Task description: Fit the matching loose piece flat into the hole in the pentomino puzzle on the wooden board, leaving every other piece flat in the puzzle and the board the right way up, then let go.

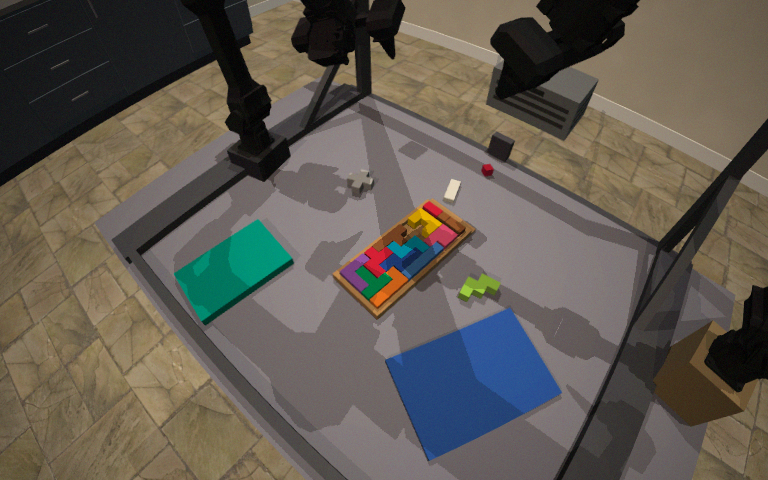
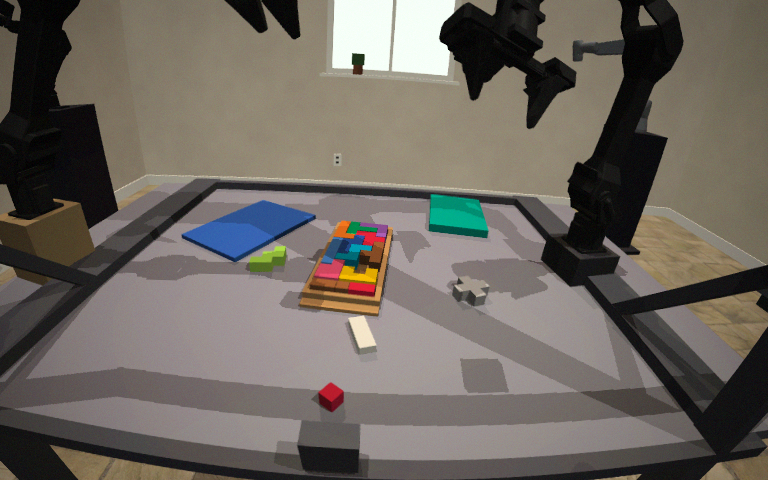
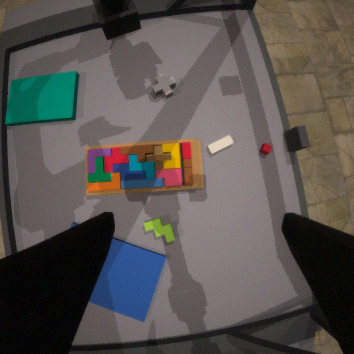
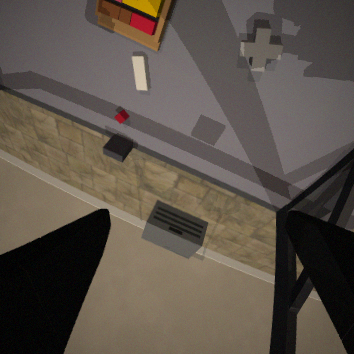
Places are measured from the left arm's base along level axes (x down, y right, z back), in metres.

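Pixels of known places: left gripper, fingertip midpoint: (image 1: 521, 84) (image 2: 281, 35) (image 3: 199, 220); right gripper, fingertip midpoint: (image 1: 370, 60) (image 2: 504, 114) (image 4: 200, 218); left arm's base, origin of the base link: (image 1: 728, 363) (image 2: 36, 210); right arm's base, origin of the base link: (image 1: 256, 143) (image 2: 583, 244) (image 3: 113, 4).
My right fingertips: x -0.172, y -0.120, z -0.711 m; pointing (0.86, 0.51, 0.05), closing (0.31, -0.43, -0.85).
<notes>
Ahead of a thing's pixels: the offset from my right fingertips to its middle. "spot": to the spot under its first point.
The puzzle board @[dx +0.278, dy -0.071, dz +0.199 m] (image 1: 468, 230) (image 2: 339, 309) (image 3: 197, 165) lies right way up, its coloured pieces looking flat. A plus-shaped hole @[spot: dx +0.280, dy -0.034, dz +0.173 m] (image 3: 159, 156) shows bare wood beside the yellow and brown pieces. A loose grey plus-shaped piece @[dx +0.277, dy -0.032, dz -0.006 m] (image 1: 360, 182) (image 2: 471, 289) (image 3: 164, 86) (image 4: 261, 48) lies flat on the table, apart from the board. A loose lime zigzag piece @[dx +0.277, dy -0.028, dz +0.343 m] (image 1: 479, 286) (image 2: 268, 260) (image 3: 160, 230) lies on the board's other side. My left gripper (image 2: 279, 31) (image 3: 199, 220) is open and empty, high above the table, pointing down. My right gripper (image 2: 502, 111) (image 4: 200, 218) is open and empty, also high up.
A cream block @[dx +0.280, dy +0.107, dz +0.138 m] (image 1: 451, 190) (image 2: 362, 333) lies near the board's end. A red cube @[dx +0.277, dy +0.218, dz +0.144 m] (image 1: 487, 169) (image 2: 331, 396) and a dark block @[dx +0.255, dy +0.287, dz +0.121 m] (image 1: 500, 146) (image 2: 328, 447) are near the table edge. A green slab @[dx +0.277, dy -0.357, dz +0.024 m] (image 1: 235, 268) (image 2: 457, 213) and a blue slab @[dx +0.282, dy -0.147, dz +0.449 m] (image 1: 472, 382) (image 2: 249, 229) lie farther off.
</notes>
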